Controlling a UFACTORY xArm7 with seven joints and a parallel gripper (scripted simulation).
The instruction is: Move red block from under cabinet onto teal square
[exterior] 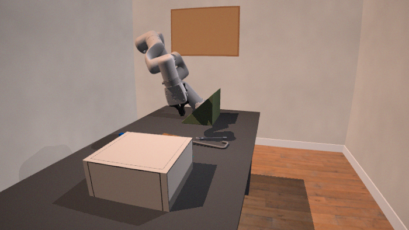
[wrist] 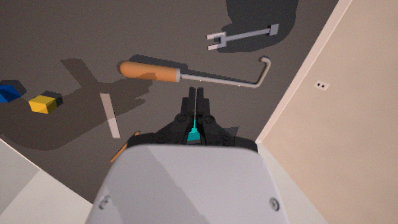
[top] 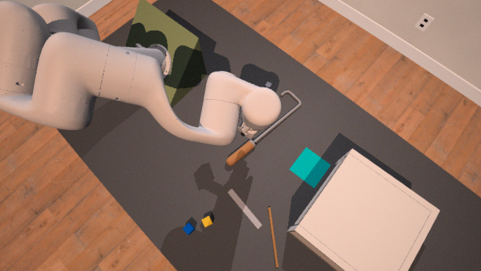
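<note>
Right now the hook tool is 2 cm behind my hand, 7 cm to the left of it and 15 cm below it. Round my hand: flat grey strip: 13 cm ahead, 19 cm to the right, 16 cm below; then grey forked tool: 8 cm behind, 14 cm to the left, 16 cm below; then teal square: 21 cm ahead, 6 cm to the left, 17 cm below.
</note>
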